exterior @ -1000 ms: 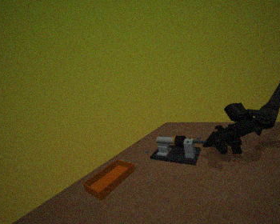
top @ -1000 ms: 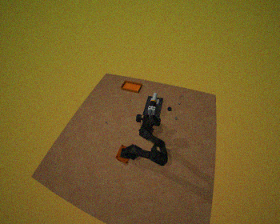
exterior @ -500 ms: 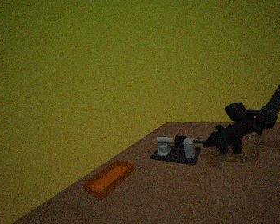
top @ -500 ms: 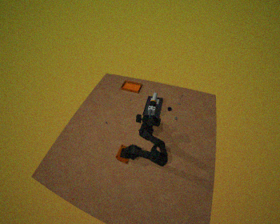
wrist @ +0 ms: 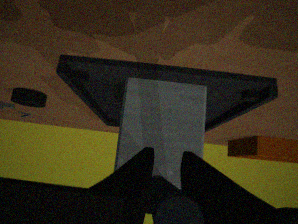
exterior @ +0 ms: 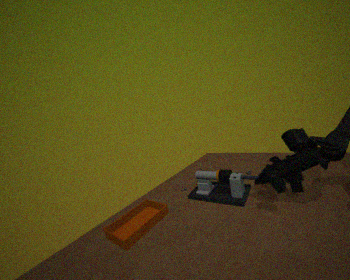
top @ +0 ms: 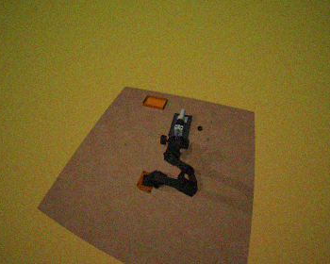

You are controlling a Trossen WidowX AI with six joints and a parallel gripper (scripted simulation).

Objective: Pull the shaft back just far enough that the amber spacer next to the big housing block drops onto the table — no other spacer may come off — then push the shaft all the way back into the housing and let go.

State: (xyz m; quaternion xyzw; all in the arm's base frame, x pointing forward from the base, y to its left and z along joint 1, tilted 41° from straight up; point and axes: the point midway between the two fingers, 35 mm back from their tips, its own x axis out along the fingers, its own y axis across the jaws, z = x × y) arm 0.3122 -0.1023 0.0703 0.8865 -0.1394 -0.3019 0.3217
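My gripper tip is now 14 cm short of the amber spacer, 1 cm to the left of it and 2 cm below it. From my gripper tip the other things lie so: orange tray: 37 cm ahead, 26 cm to the left, 5 cm below; dark disc: 14 cm ahead, 16 cm to the right, 5 cm below.
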